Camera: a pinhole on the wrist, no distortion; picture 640 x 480 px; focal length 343.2 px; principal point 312.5 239.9 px. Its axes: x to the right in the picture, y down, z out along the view. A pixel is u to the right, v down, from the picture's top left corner.
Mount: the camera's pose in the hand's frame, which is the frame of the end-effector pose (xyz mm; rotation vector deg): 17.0 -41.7 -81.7 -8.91 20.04 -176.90
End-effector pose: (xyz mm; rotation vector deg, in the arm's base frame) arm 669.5 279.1 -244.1 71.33 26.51 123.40
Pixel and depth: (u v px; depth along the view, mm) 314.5 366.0 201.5
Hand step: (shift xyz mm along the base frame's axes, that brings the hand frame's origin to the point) 121.4 145.0 -16.3
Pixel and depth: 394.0 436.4 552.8
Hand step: 517.6 329.5 -106.2
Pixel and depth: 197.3 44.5 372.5
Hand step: 178.3 48.3 322.1
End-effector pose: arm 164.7 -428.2 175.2 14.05 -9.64 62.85
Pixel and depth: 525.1 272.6 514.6
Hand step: 77.5 -426.7 332.2
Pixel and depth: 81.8 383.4 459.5
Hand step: 448.1 102.5 339.3
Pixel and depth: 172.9 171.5 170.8
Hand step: 83.8 45.8 102.9
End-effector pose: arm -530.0 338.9 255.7 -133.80 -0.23 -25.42
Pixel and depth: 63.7 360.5 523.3
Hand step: 491.5 411.6 130.9
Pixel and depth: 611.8 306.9 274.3
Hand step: -140.6 275.8 -78.1
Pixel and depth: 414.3 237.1 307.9
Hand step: 16.7 239.6 -87.5
